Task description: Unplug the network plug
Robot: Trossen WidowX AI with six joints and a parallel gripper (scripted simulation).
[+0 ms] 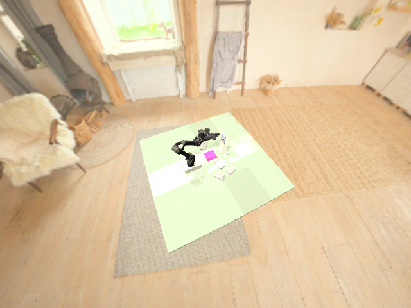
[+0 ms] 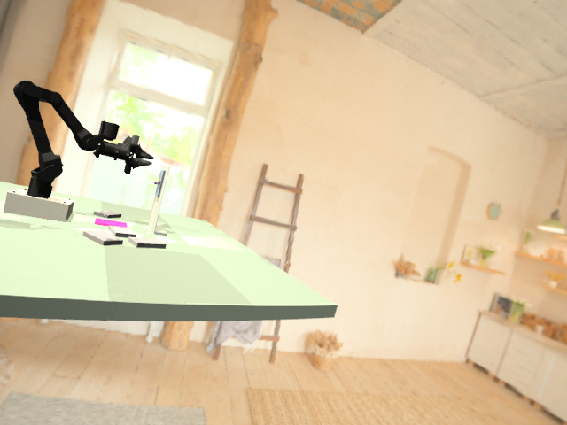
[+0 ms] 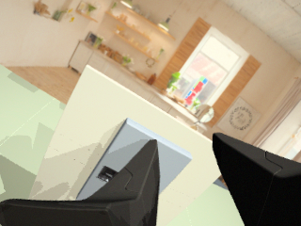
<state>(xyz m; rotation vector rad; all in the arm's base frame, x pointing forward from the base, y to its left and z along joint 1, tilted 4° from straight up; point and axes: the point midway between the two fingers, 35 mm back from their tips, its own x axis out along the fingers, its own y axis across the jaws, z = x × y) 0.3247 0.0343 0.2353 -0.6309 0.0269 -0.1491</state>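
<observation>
Now: the plug 8 cm below my gripper tip, 4 cm ahead of it and 1 cm to the right of it. Round my gripper tip: upright panel (16 cm below, 6 cm ahead, 1 cm to the right); then magenta marked square (29 cm below, 11 cm behind, 1 cm to the right).
</observation>
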